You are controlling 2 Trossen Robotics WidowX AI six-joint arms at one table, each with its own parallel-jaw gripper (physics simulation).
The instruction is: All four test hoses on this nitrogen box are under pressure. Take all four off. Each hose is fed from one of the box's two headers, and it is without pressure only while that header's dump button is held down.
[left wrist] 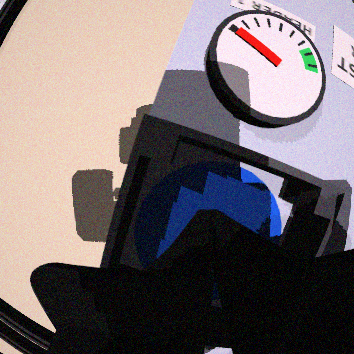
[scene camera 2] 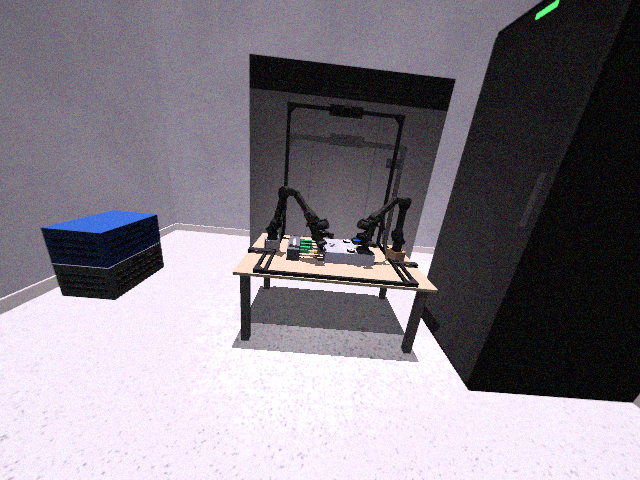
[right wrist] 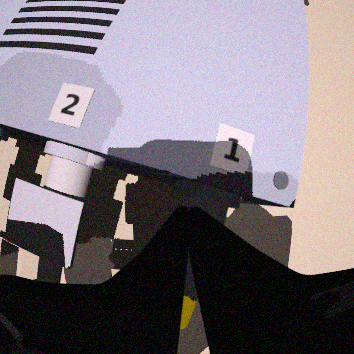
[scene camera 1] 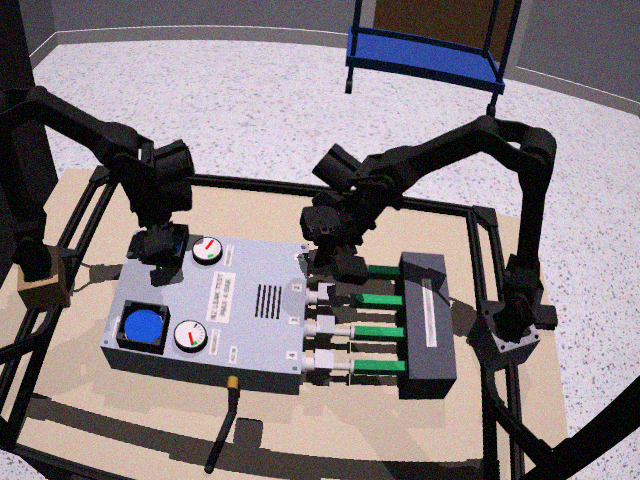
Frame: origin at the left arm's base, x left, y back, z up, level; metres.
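Where they show: left gripper, between the fingertips: (left wrist: 206, 218); right gripper, between the fingertips: (scene camera 2: 322, 250) (right wrist: 186, 216) (scene camera 1: 315, 266); left arm's base, origin of its link: (scene camera 2: 396, 250) (scene camera 1: 37, 267); right arm's base, origin of its link: (scene camera 2: 272, 238) (scene camera 1: 511, 324).
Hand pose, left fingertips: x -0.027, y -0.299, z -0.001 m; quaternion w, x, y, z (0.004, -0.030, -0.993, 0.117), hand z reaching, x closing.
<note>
Things, the pixels of their centre, and the offset from my left fingertips. "pt": a spot on its surface instead.
- dark block, a spot on its surface: (scene camera 1: 428, 324) pt dz -0.002, dx -0.302, dy -0.389 m
- upper blue dump button, middle of its body: (left wrist: 207, 231) dz -0.012, dx -0.002, dy +0.010 m
- upper gauge, a spot on its surface: (left wrist: 267, 67) (scene camera 1: 204, 247) pt dz +0.012, dx -0.031, dy -0.064 m
- second blue button, middle of its body: (scene camera 1: 144, 330) dz +0.002, dx -0.177, dy +0.084 m
- black hose with a brass fitting, a spot on its surface: (scene camera 1: 232, 382) pt dz -0.034, dx -0.292, dy -0.042 m
The grey nitrogen box (scene camera 1: 247, 290) (scene camera 2: 347, 254) lies on the table. Four hoses with green sleeves (scene camera 1: 379, 300) run from its right side into a dark block (scene camera 1: 428, 324). White couplers (scene camera 1: 325, 291) (right wrist: 68, 170) sit at ports 2 to 4. My left gripper (scene camera 1: 162, 261) (scene camera 2: 365, 248) (left wrist: 206, 218) is shut and empty, its tips over the upper blue dump button (left wrist: 228, 197). The upper gauge (scene camera 1: 208, 250) (left wrist: 267, 67) has its red needle far from the green mark. My right gripper (scene camera 1: 347, 271) (scene camera 2: 319, 243) (right wrist: 186, 216) is shut and empty at port 1, hiding that coupler. The second blue button (scene camera 1: 143, 327) is uncovered.
A black hose with a brass fitting (scene camera 1: 232, 382) leaves the box's front. Black frame rails (scene camera 1: 475, 248) border the table. A blue cart (scene camera 1: 423, 54) stands behind. In scene camera 2, a blue crate (scene camera 2: 113, 238) sits at left and a tall black cabinet (scene camera 2: 509, 214) at right.
</note>
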